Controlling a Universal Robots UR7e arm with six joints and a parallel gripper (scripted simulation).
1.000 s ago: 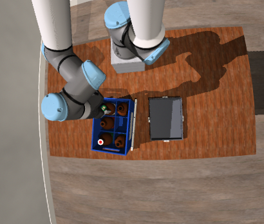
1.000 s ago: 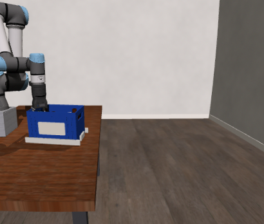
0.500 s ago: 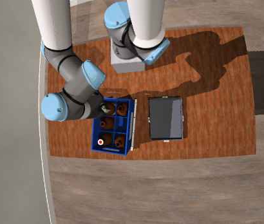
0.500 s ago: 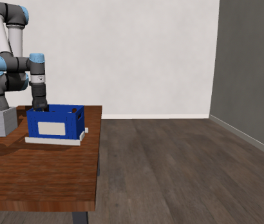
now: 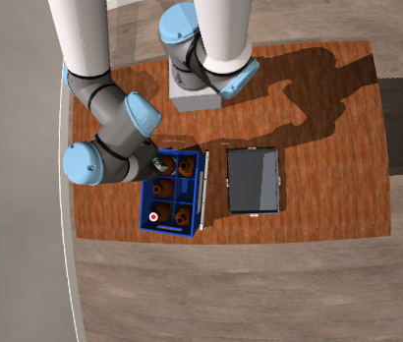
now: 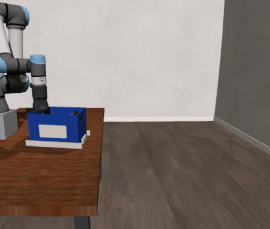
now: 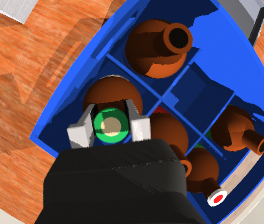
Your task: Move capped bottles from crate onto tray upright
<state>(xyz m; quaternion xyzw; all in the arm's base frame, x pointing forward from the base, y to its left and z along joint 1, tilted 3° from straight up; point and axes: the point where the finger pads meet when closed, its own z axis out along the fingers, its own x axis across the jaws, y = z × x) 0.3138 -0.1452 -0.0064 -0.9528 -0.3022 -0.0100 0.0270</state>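
The green-capped bottle is 6 cm below my hand. The rest, counted from my hand: brown bottle: 19 cm ahead, 6 cm to the left, 6 cm below; blue crate: 9 cm ahead, 6 cm below, 3 cm to the left; red-capped bottle: 17 cm ahead, 6 cm below, 3 cm to the right.
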